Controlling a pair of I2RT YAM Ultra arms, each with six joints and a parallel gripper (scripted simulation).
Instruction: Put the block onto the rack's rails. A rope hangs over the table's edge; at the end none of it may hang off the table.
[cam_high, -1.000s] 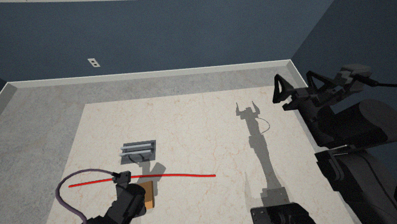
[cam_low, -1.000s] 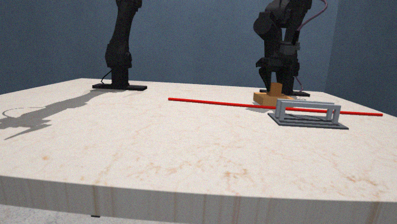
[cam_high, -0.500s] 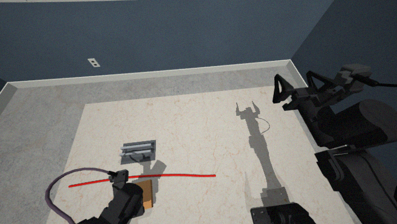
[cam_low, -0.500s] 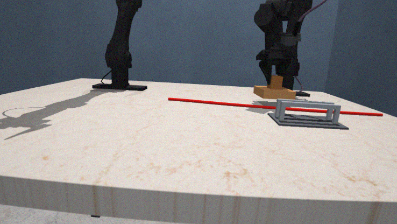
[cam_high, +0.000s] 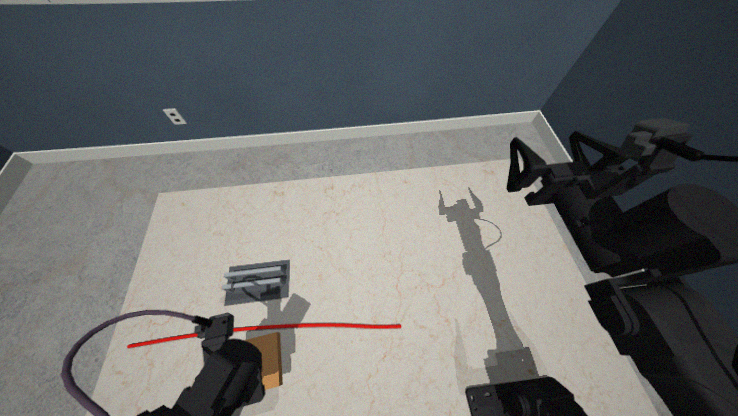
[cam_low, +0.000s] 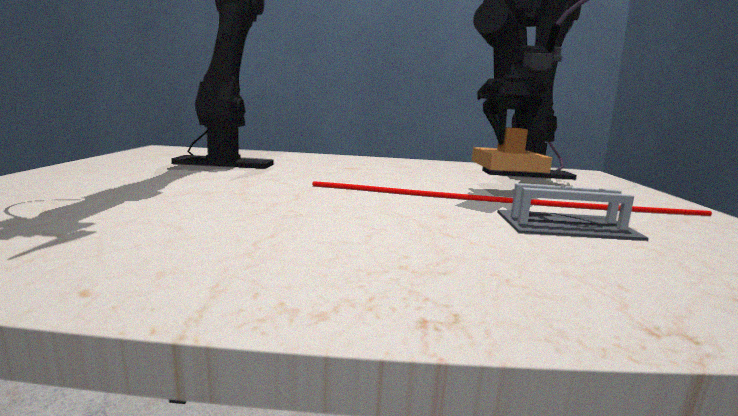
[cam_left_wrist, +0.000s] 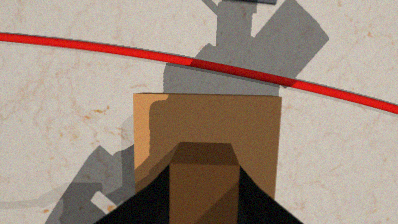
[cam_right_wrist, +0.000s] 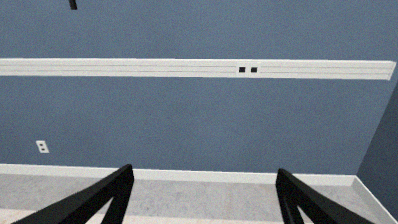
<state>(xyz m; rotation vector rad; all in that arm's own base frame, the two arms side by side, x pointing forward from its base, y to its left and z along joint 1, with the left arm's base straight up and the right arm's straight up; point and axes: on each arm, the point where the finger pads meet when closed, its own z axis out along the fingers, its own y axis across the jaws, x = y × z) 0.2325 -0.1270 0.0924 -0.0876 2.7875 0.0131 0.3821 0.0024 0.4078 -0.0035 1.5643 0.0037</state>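
My left hand is 190 mm short of the grey rack and 70 mm above it. Round my left hand: orange block 20 mm below.
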